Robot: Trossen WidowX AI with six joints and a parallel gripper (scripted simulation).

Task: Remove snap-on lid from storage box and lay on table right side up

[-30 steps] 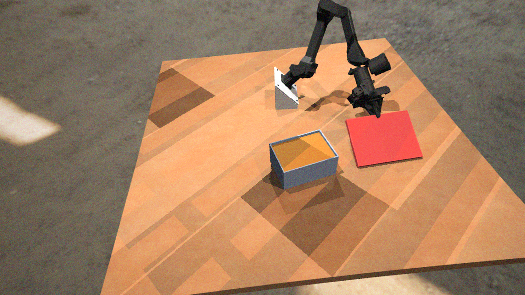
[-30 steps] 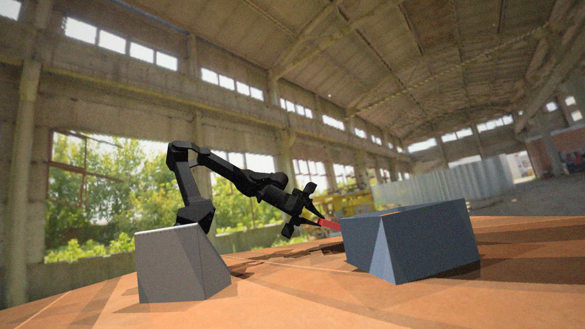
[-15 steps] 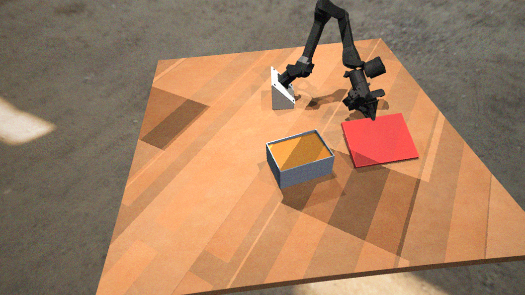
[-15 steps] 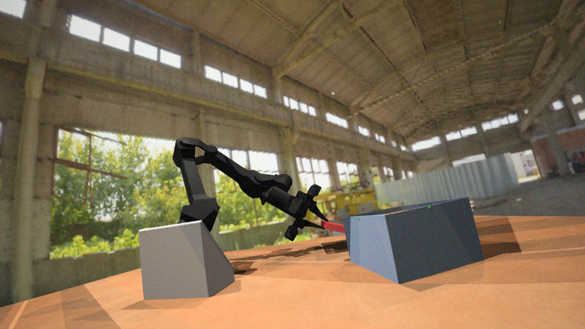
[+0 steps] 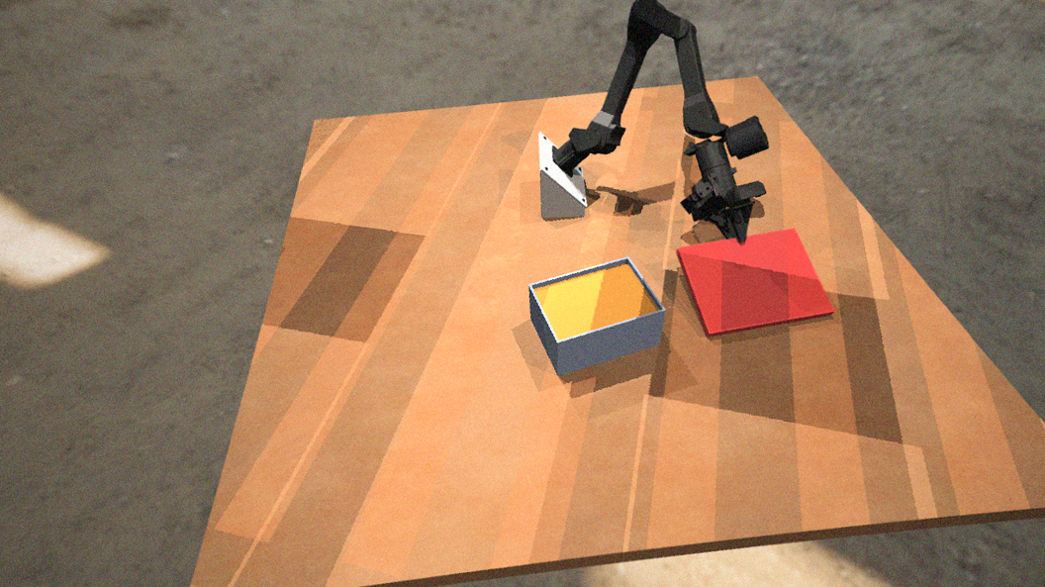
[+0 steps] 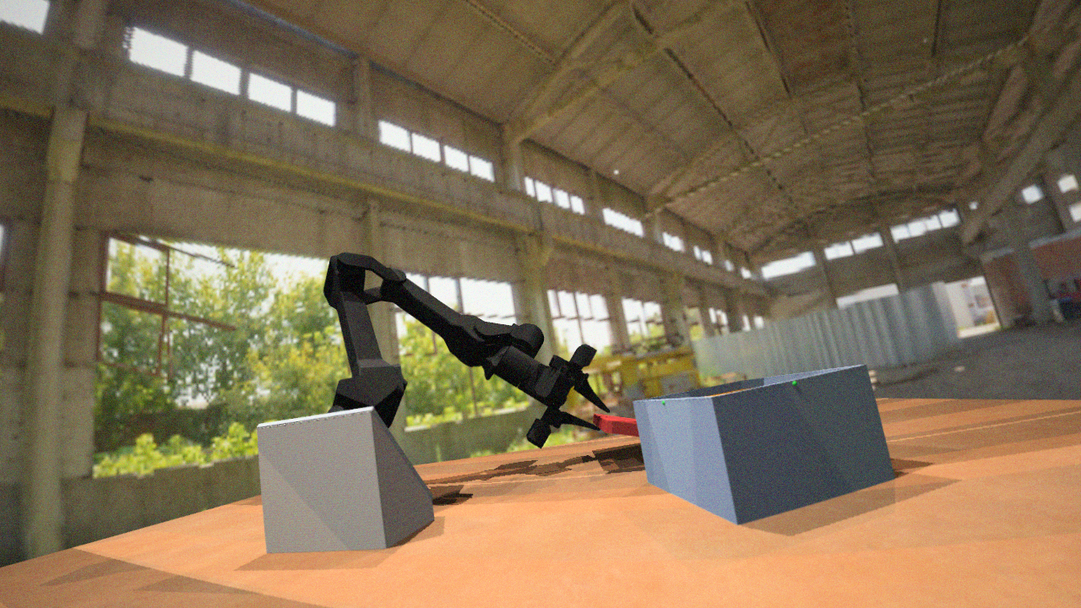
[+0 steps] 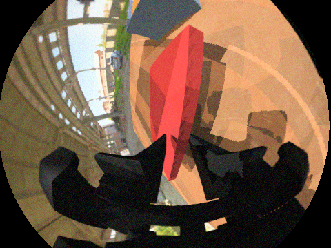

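My gripper tip is now 8 cm short of the red lid, 1 cm to the right of it and 3 cm above it. Also, from my gripper tip: storage box (16 cm ahead, 30 cm to the right, 2 cm below).
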